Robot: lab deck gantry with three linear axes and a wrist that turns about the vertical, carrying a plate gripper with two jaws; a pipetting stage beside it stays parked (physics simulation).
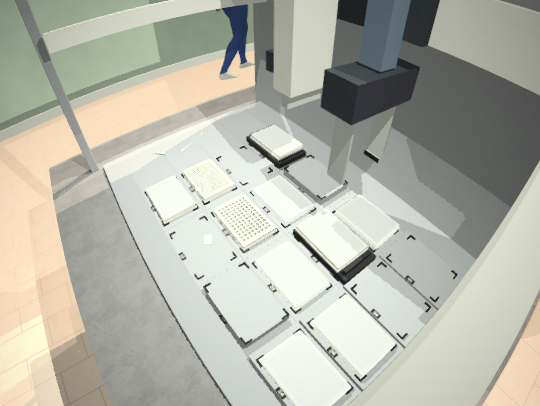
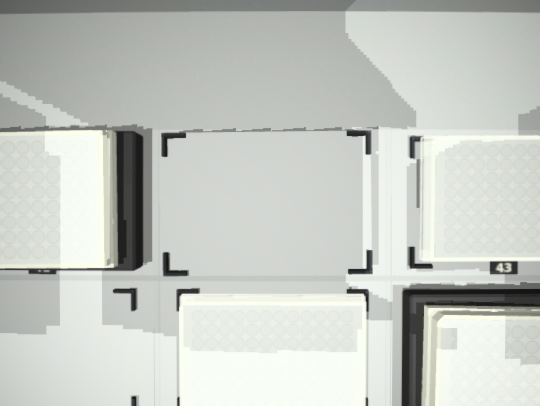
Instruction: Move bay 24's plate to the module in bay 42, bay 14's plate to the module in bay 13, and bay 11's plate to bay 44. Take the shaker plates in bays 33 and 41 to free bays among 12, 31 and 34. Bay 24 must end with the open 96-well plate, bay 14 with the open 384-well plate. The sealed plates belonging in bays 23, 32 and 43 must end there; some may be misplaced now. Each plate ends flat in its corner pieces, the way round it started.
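Pixels of known places: gripper, between the fingertips: (image 1: 354, 167); robot's base, origin of its link: (image 1: 146, 192).
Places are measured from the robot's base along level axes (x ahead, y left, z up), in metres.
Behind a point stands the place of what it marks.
My gripper (image 1: 354, 169) {x 0.358, y 0.319, z 0.160 m} is open and empty, high over the back of the deck near bay 42's bare module (image 1: 315, 176) {x 0.226, y 0.361, z 0.019 m} (image 2: 265, 200) {x 0.223, y 0.365, z 0.019 m}. Pale closed-top plates lie in bay 11 (image 1: 170, 197) {x 0.071, y 0.044, z 0.014 m}, bay 14 (image 1: 305, 372) {x 0.555, y 0.044, z 0.029 m}, bay 24 (image 1: 352, 335) {x 0.558, y 0.144, z 0.029 m}, bay 23 (image 1: 292, 275) {x 0.399, y 0.145, z 0.014 m}, bay 32 (image 1: 281, 197) {x 0.229, y 0.253, z 0.014 m} (image 2: 272, 370) {x 0.228, y 0.252, z 0.014 m} and bay 43 (image 1: 367, 220) {x 0.399, y 0.360, z 0.017 m} (image 2: 490, 200) {x 0.371, y 0.365, z 0.017 m}. Shaker plates sit on black bases in bay 41 (image 1: 276, 141) {x 0.073, y 0.359, z 0.037 m} (image 2: 50, 200) {x 0.094, y 0.365, z 0.037 m} and bay 33 (image 1: 332, 237) {x 0.391, y 0.252, z 0.037 m} (image 2: 490, 370) {x 0.359, y 0.263, z 0.037 m}. The open 384-well plate (image 1: 207, 179) {x 0.070, y 0.147, z 0.012 m} is in bay 21, the open 96-well plate (image 1: 245, 220) {x 0.237, y 0.150, z 0.015 m} in bay 22. Bay 13's module (image 1: 245, 305) {x 0.400, y 0.039, z 0.019 m} is bare.
Bays 12 (image 1: 192, 255) {x 0.238, y 0.016, z 0.000 m}, 31 (image 1: 234, 167) {x 0.059, y 0.232, z 0.000 m} (image 2: 65, 365) {x 0.080, y 0.248, z 0.000 m}, 34 (image 1: 395, 300) {x 0.564, y 0.260, z 0.014 m} and 44 (image 1: 425, 265) {x 0.559, y 0.373, z 0.014 m} hold no plate. A small white patch (image 1: 207, 239) {x 0.222, y 0.061, z 0.001 m} shows in bay 12. The pale pipetting stage (image 1: 305, 50) stands behind the deck, left of the gripper.
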